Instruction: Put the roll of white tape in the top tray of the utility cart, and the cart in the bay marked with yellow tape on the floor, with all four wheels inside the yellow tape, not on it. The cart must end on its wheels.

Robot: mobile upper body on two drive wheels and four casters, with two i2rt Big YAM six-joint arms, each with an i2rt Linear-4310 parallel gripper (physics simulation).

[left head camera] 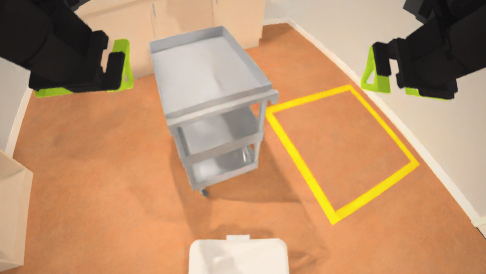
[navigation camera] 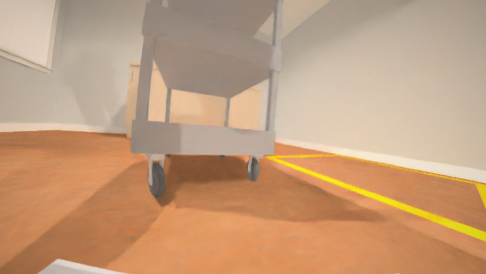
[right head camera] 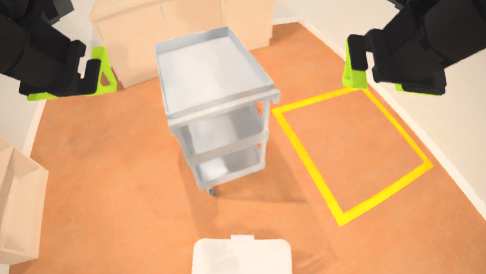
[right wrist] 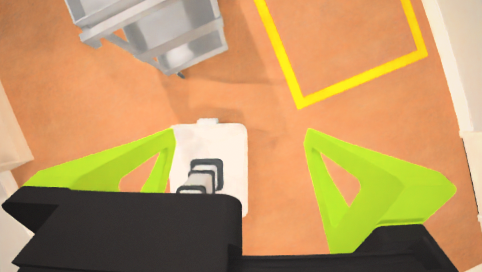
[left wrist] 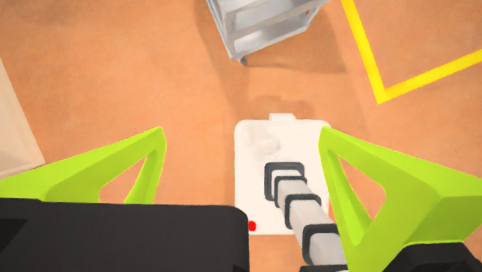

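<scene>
The grey utility cart (left head camera: 210, 75) (right head camera: 215, 70) (left wrist: 270, 25) (right wrist: 170, 30) (navigation camera: 205, 140) stands upright on its wheels, ahead of me and left of the bay. Its handle side faces me. The yellow tape (left head camera: 301, 162) (right head camera: 309, 166) (left wrist: 364, 50) (right wrist: 362, 77) (navigation camera: 400, 204) outlines the bay on the floor. The roll of white tape does not show in these views. My left gripper (left head camera: 86, 91) (right head camera: 72, 95) (left wrist: 241, 135) is open and empty, left of the cart in the head views. My right gripper (left head camera: 395, 93) (right head camera: 387, 90) (right wrist: 240, 136) is open and empty, right of the cart.
My white base (left head camera: 239, 257) (right head camera: 242, 257) shows at the bottom of the head views. A beige cabinet (left head camera: 185, 20) (right head camera: 195, 20) stands behind the cart. A wooden shelf unit (left head camera: 25, 215) (right head camera: 42, 215) is at the left edge. A wall (navigation camera: 380, 75) runs along the bay's right side.
</scene>
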